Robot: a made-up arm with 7 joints.
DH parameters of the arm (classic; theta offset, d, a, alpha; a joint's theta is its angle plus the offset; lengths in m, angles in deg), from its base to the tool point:
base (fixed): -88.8 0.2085 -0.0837 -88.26
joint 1: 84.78 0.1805 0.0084 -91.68
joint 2: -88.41 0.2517 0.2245 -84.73
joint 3: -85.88 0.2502 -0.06 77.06
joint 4: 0 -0.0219 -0.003 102.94
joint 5: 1.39 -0.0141 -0.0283 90
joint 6: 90 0.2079 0.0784 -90
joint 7: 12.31 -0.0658 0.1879 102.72
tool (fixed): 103.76 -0.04 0 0
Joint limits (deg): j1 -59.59..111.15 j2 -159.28..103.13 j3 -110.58..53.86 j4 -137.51..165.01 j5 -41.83..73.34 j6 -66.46..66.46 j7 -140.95..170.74
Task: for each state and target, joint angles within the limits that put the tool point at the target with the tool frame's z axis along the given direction. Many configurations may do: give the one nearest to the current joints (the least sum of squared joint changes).
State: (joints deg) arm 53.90 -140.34 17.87 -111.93 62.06 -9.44 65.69
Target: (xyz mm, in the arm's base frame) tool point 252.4 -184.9 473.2 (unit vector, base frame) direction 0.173 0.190 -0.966
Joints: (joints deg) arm 90.62 -119.01 -4.40 -90.47 48.52 -15.63 87.66
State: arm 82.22 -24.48 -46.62 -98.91 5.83 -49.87 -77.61
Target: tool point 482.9 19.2 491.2 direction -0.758 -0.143 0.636
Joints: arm 79.85 -4.97 -79.75 -81.70 51.44 -44.88 -61.23
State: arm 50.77 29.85 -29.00 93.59 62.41 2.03 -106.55
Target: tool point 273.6 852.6 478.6 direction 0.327 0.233 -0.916
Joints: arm 74.15 14.57 -43.33 76.72 71.62 -8.12 -97.68
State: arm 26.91 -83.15 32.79 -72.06 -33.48 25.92 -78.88
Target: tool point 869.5 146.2 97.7 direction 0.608 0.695 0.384
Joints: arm -2.83 -34.54 -13.19 -81.13 -41.83 36.93 -45.77
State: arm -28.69 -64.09 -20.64 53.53 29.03 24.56 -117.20
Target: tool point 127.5 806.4 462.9 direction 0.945 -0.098 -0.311
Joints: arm -35.89 -117.08 -17.75 39.45 17.44 42.04 -135.21
